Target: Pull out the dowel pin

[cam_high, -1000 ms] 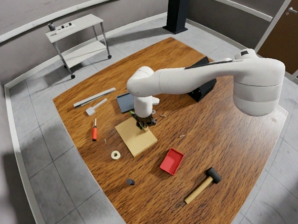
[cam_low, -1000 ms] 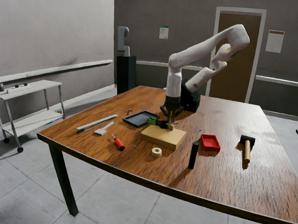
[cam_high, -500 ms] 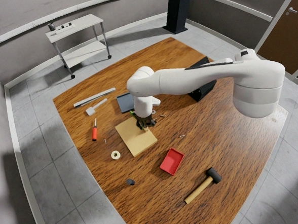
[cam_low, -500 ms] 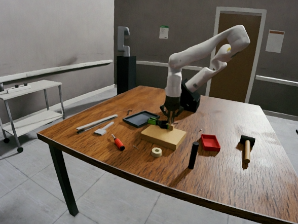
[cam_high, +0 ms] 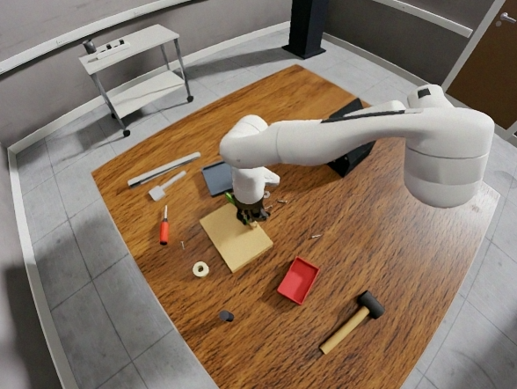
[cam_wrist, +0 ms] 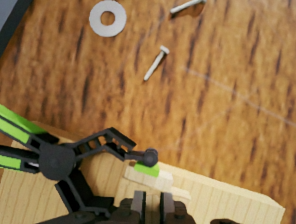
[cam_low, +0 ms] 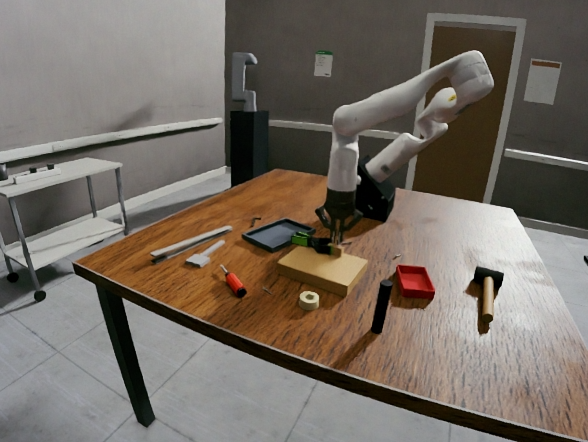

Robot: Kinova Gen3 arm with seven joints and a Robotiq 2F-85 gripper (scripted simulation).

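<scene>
The pale dowel pin is 2 cm below my hand. Also, from my hand: wooden block: 4 cm below; bench board: 5 cm ahead, 1 cm to the right, 6 cm below; red bin: 1 cm ahead, 23 cm to the left, 8 cm below.
</scene>
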